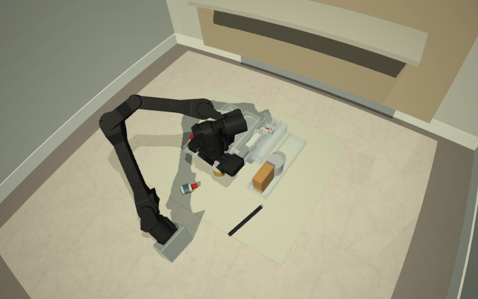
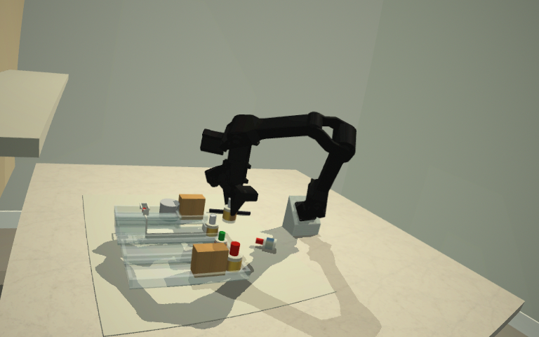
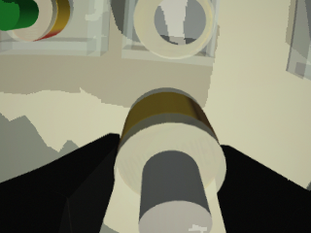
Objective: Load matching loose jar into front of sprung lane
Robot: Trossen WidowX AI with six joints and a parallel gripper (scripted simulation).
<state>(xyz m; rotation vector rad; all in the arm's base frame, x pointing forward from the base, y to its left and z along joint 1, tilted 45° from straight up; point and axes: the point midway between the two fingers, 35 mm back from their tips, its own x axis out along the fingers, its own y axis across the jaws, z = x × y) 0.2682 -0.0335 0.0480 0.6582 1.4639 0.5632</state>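
My gripper tip is now 20 cm short of the clear sprung lane, 3 cm to the left of it and 6 cm above it. Round my gripper tip: grey cylinder: 14 cm ahead, 13 cm to the right, 5 cm below; pusher plate: 16 cm ahead, 3 cm to the right, 3 cm below; black bar: 8 cm behind, 16 cm to the right, 7 cm below.
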